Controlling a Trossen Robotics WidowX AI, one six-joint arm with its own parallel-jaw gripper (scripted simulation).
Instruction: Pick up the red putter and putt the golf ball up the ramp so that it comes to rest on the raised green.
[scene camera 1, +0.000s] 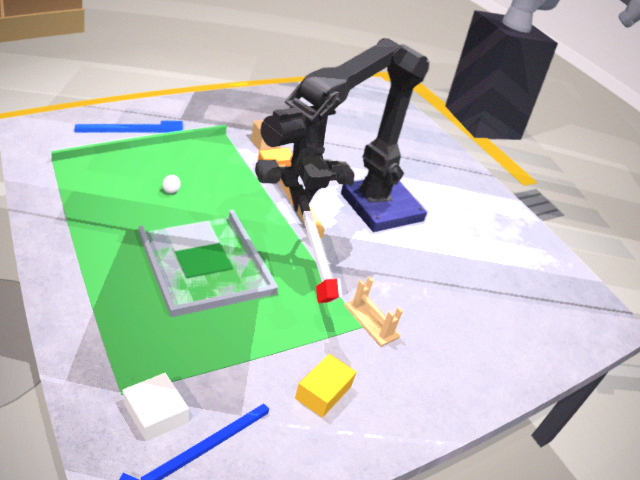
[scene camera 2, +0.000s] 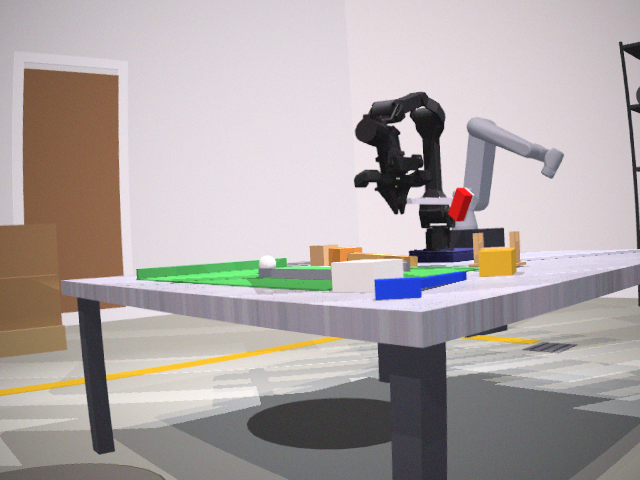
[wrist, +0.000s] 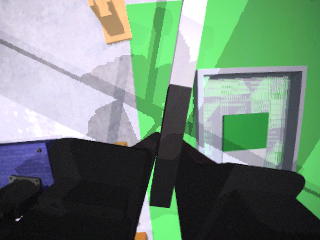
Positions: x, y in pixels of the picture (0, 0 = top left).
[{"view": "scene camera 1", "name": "my gripper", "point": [299, 211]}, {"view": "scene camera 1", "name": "yellow block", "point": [320, 390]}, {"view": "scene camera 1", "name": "white block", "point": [155, 405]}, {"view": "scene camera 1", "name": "blue bar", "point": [168, 126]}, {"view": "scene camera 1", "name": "mallet-shaped block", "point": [282, 156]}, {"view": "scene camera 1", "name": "wooden putter stand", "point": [382, 328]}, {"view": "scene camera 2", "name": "my gripper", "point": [399, 214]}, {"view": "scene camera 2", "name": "yellow block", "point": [499, 262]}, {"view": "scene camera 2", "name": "white block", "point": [359, 276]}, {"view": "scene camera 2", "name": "mallet-shaped block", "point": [341, 254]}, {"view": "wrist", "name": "my gripper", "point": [164, 137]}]
